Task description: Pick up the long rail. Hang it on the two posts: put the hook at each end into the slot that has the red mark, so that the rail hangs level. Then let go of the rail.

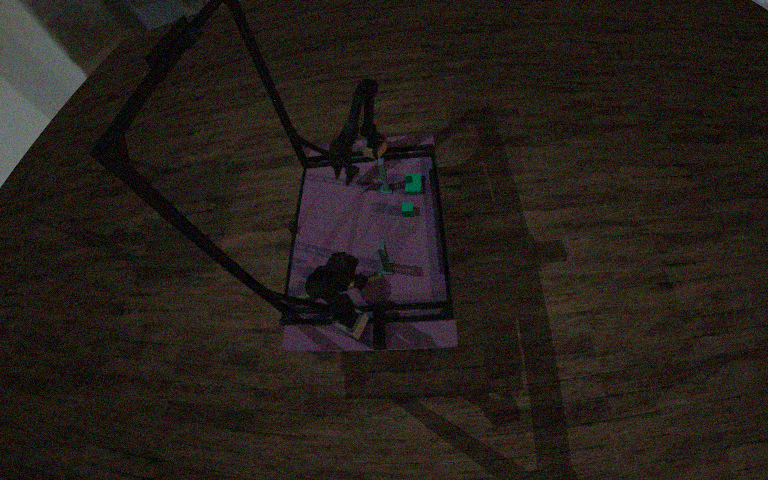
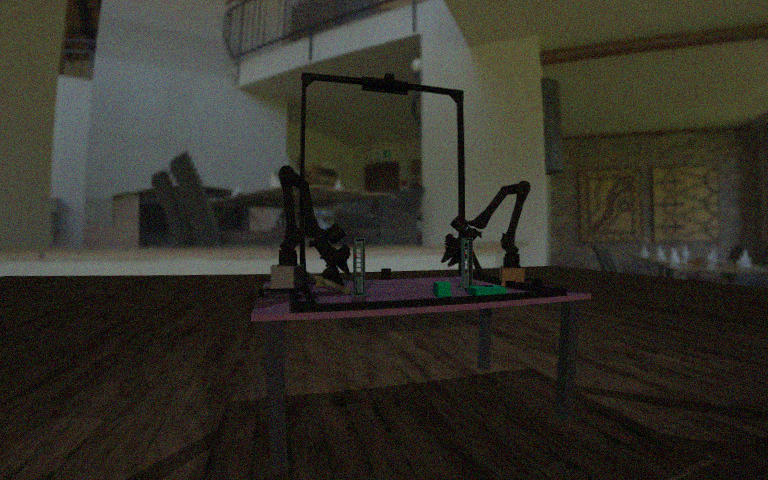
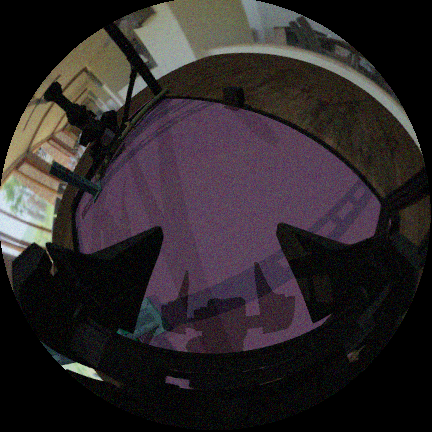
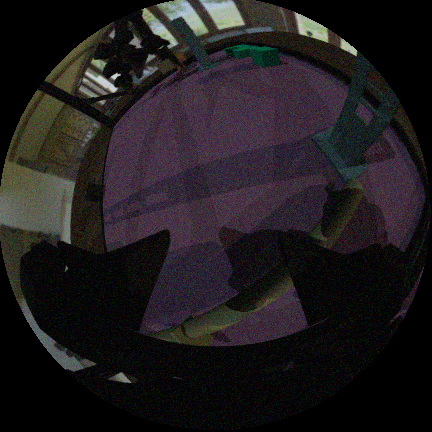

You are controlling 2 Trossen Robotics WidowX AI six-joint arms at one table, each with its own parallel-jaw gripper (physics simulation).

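Frame: origin at the left arm's base, x ahead, y left, z up, level; millimetres.
Where they show: left gripper, fingertip midpoint: (image 1: 341,182) (image 2: 444,264) (image 3: 220,230) (image 4: 134,85); right gripper, fingertip midpoint: (image 2: 346,280) (image 3: 115,145) (image 4: 225,236); left arm's base, link origin: (image 1: 373,144) (image 2: 512,267) (image 4: 167,57); right arm's base, link origin: (image 1: 348,318) (image 2: 287,265).
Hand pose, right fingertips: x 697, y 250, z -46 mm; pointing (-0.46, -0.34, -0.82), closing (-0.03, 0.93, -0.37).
Note:
Things, the pixels of their centre, and the offset from my right fingertips. "spot": a spot on its surface instead. Level surfaces: height alone.
- long olive-yellow rail, body centre: (image 4: 189,332) (image 2: 322,281) (image 1: 328,290) (image 3: 130,124) dy -39, dx +123, dz -13 mm
- right arm's post, surface spot: (image 4: 351,105) spot: dy +122, dx -103, dz +36 mm
- larger green block, body centre: (image 2: 486,290) (image 4: 241,50) (image 1: 413,183) dy +47, dx -569, dz -21 mm
- small green cube, body centre: (image 4: 264,55) (image 2: 442,289) (image 1: 407,209) dy +95, dx -404, dz -11 mm
- tall black frame, surface spot: (image 1: 260,73) (image 2: 458,158) spot: dy -596, dx -450, dz +621 mm
- purple table, surface height: dz -36 mm
The long olive-yellow rail (image 4: 212,324) (image 2: 331,284) lies low over the table on the right arm's side, one end near the base of the right arm's post (image 4: 351,105) (image 2: 359,267) (image 1: 385,257). The other post (image 1: 383,176) (image 2: 466,263) (image 4: 192,42) stands upright nearer the left arm. The slots' red marks are too dark to tell clearly. My right gripper (image 4: 225,236) is open above the rail, which crosses below its fingers; its shadow covers part of the rail. My left gripper (image 3: 220,230) (image 1: 343,180) is open and empty above the table, beside its post.
A larger green block (image 1: 414,183) (image 2: 487,290) and a small green cube (image 1: 407,209) (image 2: 441,289) sit near the left arm's post. A tall black frame (image 2: 461,158) (image 1: 260,73) rises over the purple table (image 1: 328,215). The light is dim.

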